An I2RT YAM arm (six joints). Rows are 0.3 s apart.
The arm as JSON. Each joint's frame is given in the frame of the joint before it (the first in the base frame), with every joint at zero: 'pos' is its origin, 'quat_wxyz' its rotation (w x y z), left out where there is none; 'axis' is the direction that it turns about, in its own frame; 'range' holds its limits. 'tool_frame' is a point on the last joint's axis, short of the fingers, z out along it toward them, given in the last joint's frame.
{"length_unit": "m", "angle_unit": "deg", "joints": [
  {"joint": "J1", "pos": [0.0, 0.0, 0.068], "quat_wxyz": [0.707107, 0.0, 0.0, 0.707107], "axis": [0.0, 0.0, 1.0], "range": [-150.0, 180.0]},
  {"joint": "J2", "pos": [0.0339, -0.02, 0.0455], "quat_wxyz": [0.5, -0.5, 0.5, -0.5], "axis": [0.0, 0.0, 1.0], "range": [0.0, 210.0]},
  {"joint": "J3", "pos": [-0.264, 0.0, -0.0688], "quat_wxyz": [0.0, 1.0, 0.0, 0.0], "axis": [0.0, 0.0, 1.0], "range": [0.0, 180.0]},
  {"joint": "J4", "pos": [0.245, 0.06, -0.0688], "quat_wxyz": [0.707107, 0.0, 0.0, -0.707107], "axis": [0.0, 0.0, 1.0], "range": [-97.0, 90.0]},
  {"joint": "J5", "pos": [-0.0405, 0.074, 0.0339], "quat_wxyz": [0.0, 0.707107, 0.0, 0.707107], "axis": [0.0, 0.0, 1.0], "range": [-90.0, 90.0]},
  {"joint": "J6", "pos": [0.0, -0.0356, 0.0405], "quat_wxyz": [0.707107, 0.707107, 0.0, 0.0], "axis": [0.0, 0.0, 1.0], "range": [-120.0, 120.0]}
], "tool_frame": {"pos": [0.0, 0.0, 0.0], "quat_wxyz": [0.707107, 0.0, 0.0, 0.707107]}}
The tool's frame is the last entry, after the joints.
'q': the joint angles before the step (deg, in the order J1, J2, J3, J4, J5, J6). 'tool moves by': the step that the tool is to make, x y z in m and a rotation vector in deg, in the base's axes. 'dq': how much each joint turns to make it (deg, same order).
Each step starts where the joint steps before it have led.
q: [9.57, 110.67, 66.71, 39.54, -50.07, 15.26]
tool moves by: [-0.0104, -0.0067, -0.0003, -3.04, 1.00, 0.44]
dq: [-0.72, -2.86, -1.87, -6.05, -0.80, -4.65]
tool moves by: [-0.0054, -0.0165, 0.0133, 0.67, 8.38, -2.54]
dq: [-2.18, -3.58, 1.15, -10.68, -0.03, 2.90]
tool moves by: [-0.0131, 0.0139, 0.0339, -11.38, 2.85, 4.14]
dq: [2.38, -3.93, 9.63, -30.50, 2.81, -16.45]
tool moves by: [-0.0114, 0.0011, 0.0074, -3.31, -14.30, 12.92]
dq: [-0.02, -1.68, -0.31, -2.77, -7.91, -18.99]
